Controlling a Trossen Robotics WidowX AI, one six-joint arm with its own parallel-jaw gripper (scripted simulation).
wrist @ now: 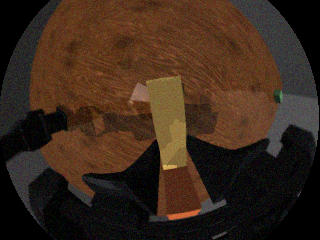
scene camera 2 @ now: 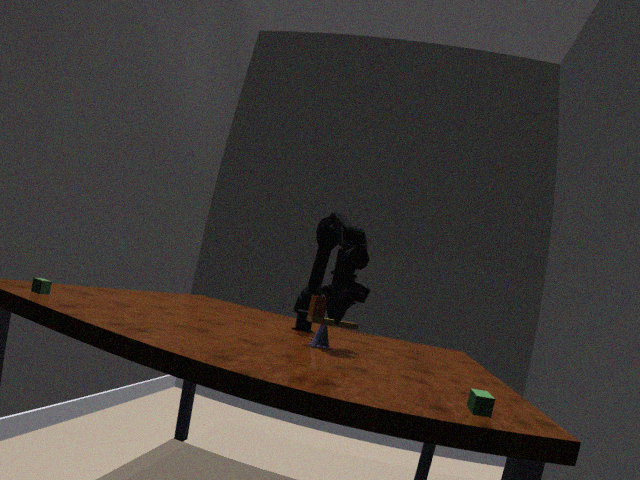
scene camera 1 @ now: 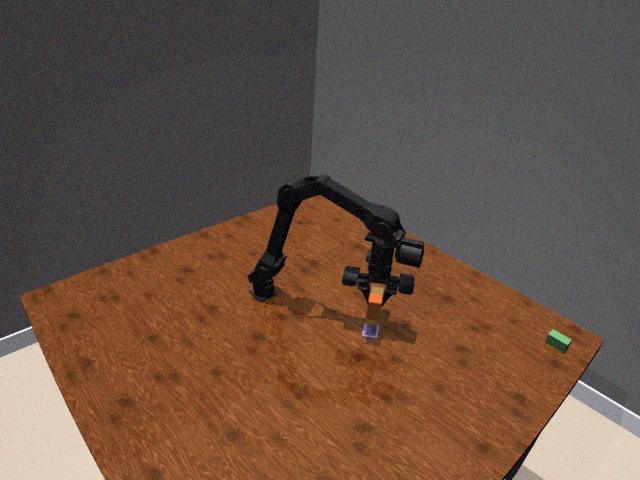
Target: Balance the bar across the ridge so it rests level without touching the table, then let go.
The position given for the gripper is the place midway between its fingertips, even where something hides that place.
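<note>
The gripper point(scene camera 1: 375, 305) is visible, and you get it again at point(scene camera 2: 333, 323) and at point(wrist: 171, 140). There's a bar too, the bar point(wrist: 166, 101).
</note>
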